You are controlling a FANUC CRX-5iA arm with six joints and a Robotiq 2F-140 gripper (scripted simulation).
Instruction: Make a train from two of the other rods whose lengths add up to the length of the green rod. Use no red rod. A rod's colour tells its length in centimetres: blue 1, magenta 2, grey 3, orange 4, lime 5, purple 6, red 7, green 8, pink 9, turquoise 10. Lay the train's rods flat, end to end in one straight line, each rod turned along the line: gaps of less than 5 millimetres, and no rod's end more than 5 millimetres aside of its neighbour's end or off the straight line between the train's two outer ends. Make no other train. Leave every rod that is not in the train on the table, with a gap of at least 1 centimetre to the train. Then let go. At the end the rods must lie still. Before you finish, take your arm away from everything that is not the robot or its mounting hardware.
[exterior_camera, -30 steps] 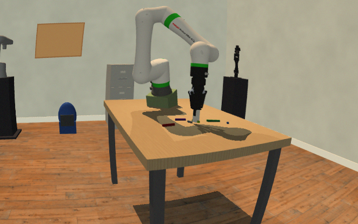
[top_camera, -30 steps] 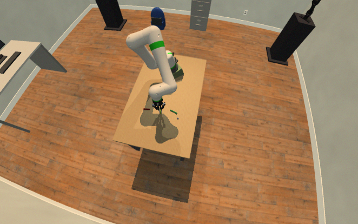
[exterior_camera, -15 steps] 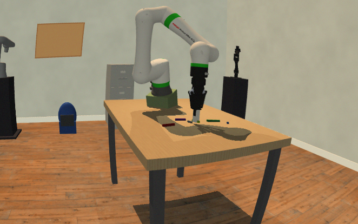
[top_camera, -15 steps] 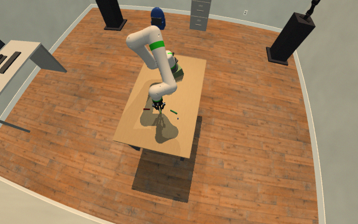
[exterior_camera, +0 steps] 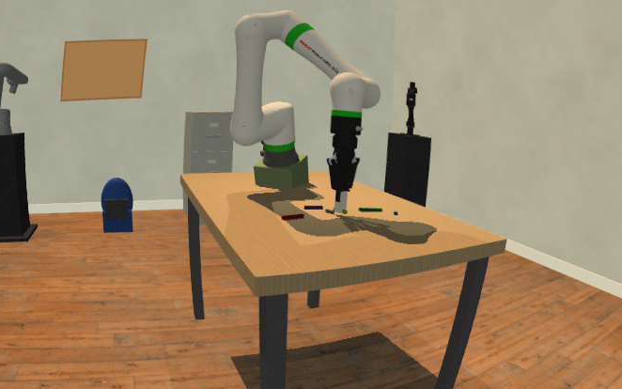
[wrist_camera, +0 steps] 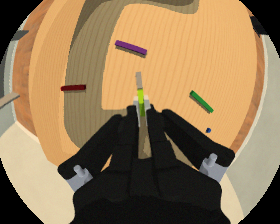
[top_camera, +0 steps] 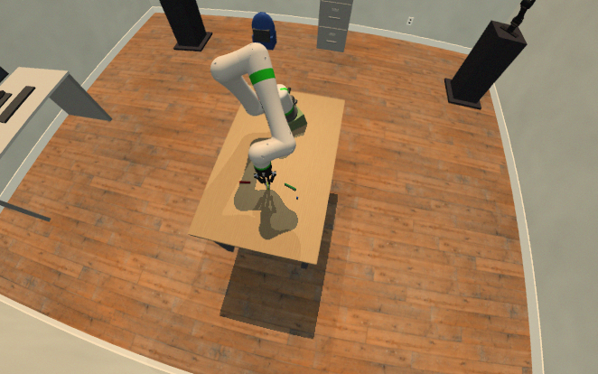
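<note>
My gripper is now 4 cm past the grey rod, 4 cm above it and 1 cm to the left of it. Also, from my hand: purple rod: 10 cm behind, 4 cm to the right, 4 cm below; lime rod: 3 cm below; green rod: 13 cm to the left, 4 cm below, 3 cm behind.
</note>
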